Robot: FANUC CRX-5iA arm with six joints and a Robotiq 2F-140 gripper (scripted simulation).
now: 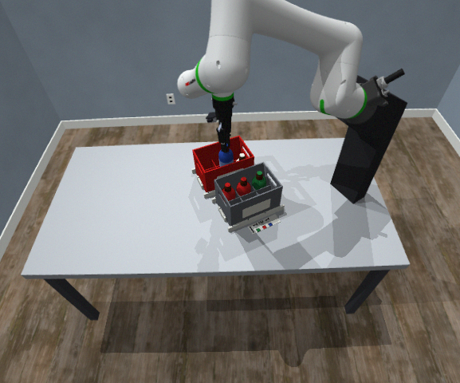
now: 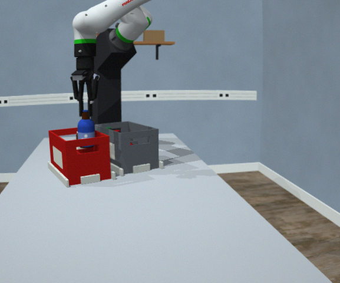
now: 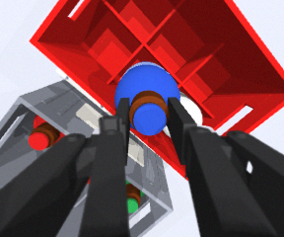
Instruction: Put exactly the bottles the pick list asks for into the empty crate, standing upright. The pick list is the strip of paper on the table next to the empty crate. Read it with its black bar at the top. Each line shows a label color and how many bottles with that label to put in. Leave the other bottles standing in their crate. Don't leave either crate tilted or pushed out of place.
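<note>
The blue-label bottle lies 8 cm below my hand. Also, from my hand: white-capped bottle 7 cm behind, 6 cm to the right, 19 cm below; then red crate 3 cm ahead, 3 cm to the right, 19 cm below; then red bottle 12 cm behind, 10 cm to the left, 19 cm below.
</note>
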